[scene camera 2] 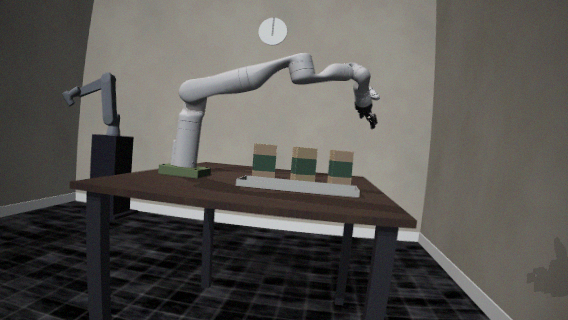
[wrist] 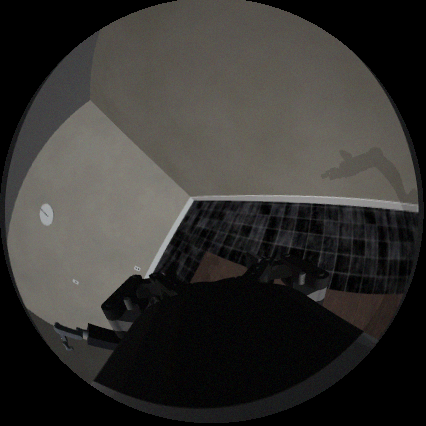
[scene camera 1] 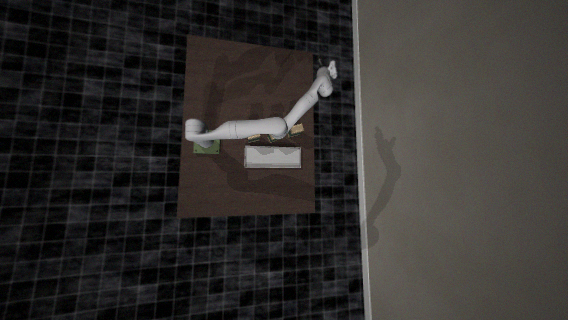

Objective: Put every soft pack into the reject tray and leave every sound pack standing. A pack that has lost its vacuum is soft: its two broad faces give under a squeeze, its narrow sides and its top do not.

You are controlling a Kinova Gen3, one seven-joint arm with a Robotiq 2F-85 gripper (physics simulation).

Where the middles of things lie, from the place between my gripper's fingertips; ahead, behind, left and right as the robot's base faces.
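Labels:
My hand is far to the left of the reject tray [scene camera 2: 247,181] and a good way past it, and it is far above it.

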